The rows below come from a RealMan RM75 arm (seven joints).
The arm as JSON. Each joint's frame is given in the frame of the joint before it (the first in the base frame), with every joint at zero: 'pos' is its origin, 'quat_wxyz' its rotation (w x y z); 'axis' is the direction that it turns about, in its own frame. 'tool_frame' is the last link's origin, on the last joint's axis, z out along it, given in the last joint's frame.
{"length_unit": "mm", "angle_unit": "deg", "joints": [
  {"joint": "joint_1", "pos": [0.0, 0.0, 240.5], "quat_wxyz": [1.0, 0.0, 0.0, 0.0], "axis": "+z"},
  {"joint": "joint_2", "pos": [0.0, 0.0, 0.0], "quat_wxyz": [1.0, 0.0, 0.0, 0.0], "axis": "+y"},
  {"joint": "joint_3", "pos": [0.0, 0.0, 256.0], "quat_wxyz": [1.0, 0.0, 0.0, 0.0], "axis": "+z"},
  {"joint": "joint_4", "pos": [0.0, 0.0, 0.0], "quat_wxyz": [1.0, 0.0, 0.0, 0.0], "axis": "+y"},
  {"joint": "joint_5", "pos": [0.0, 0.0, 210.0], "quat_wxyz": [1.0, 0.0, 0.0, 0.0], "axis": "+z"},
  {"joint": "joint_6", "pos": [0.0, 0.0, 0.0], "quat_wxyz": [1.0, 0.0, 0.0, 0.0], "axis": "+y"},
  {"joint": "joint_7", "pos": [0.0, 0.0, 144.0], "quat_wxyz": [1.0, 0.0, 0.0, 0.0], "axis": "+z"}
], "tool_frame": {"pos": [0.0, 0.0, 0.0], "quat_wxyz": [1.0, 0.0, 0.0, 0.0]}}
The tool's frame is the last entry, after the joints.
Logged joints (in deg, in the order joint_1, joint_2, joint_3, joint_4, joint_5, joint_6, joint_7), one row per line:
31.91 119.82 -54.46 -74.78 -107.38 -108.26 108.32
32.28 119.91 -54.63 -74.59 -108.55 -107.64 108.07
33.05 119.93 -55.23 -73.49 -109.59 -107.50 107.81
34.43 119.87 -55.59 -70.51 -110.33 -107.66 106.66
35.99 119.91 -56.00 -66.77 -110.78 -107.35 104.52
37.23 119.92 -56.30 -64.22 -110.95 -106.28 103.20
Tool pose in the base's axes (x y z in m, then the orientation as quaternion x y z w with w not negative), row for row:
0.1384 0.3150 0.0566 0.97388 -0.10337 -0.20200 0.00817
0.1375 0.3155 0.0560 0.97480 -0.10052 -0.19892 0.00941
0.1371 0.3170 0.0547 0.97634 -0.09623 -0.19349 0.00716
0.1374 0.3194 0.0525 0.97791 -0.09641 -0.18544 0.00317
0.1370 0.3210 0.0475 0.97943 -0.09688 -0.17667 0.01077
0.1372 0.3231 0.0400 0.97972 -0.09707 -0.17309 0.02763
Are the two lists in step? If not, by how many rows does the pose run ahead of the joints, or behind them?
The pose runs 2 rows behind the joints: the pose in row i belongs to the joints in row i - 2.
